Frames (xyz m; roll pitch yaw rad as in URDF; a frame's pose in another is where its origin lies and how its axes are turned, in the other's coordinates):
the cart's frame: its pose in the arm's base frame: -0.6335 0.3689 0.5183 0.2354 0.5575 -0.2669
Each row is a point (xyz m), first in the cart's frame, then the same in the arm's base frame.
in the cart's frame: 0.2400 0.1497 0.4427
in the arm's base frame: -0.1884 0.2911 0.7863
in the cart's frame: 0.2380 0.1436 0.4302
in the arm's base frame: -0.1977 0.2905 0.7758
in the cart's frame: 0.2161 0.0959 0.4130
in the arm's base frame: -0.2411 0.2584 0.7637
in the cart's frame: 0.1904 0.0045 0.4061
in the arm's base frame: -0.2994 0.1839 0.7536
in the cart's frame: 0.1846 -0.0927 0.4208
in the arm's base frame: -0.3343 0.0919 0.7495
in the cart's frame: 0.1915 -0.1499 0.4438
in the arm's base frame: -0.3401 0.0303 0.7535
